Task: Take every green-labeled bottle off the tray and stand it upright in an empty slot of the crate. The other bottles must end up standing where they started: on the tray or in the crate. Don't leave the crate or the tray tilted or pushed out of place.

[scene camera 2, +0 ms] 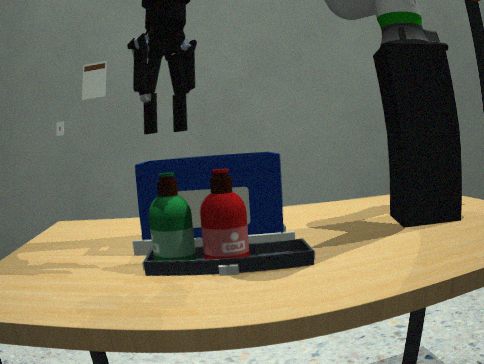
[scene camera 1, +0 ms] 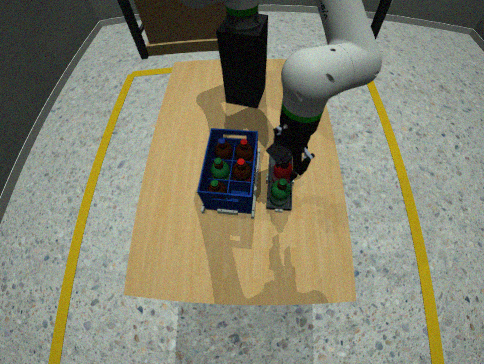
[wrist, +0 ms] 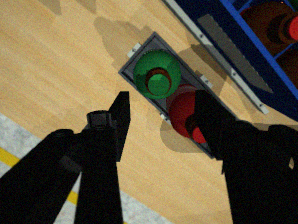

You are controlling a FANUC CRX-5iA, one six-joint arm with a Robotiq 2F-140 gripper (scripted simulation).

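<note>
My gripper: pictured, scene camera 1 and wrist view as well. Also pictured: red cola bottle, blue crate, tray.
</note>
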